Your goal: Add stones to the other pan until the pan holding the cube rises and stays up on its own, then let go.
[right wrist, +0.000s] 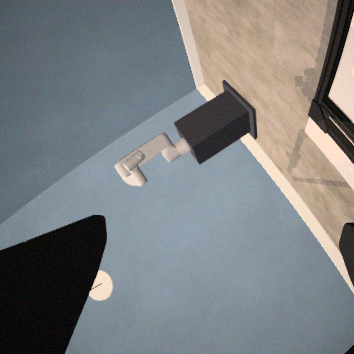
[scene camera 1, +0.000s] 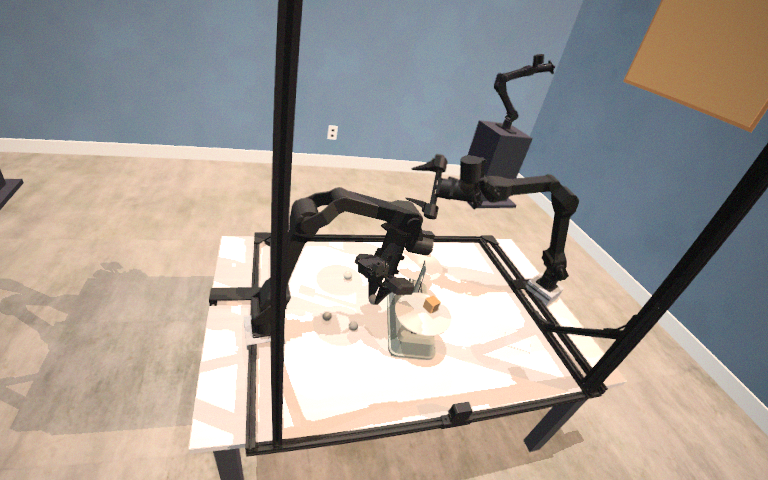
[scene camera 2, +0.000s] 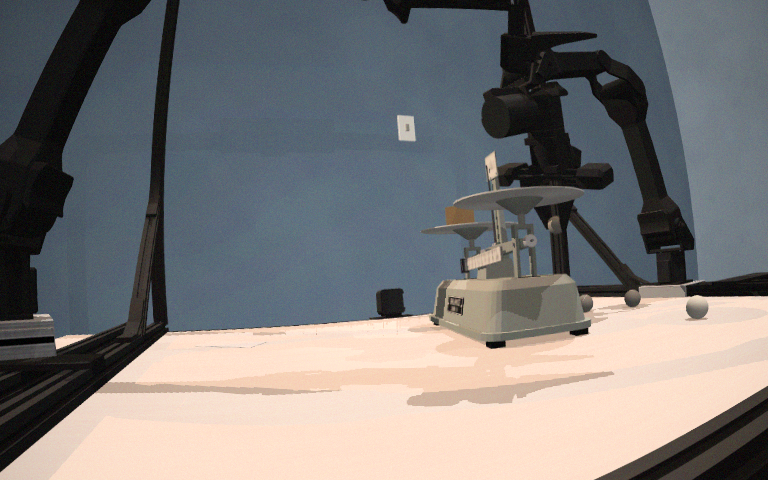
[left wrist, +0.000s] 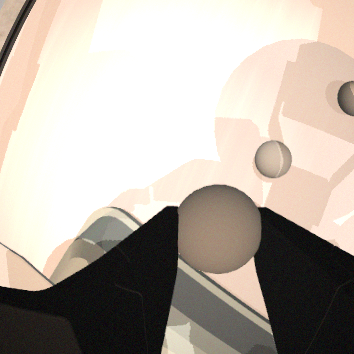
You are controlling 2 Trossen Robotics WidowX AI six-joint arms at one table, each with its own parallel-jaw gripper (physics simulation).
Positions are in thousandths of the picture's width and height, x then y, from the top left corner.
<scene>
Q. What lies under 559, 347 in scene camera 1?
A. My right gripper.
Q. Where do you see a grey balance scale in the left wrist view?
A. At 566, 871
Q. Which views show the grey balance scale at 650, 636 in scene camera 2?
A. Scene camera 1, scene camera 2 and the left wrist view only.
</scene>
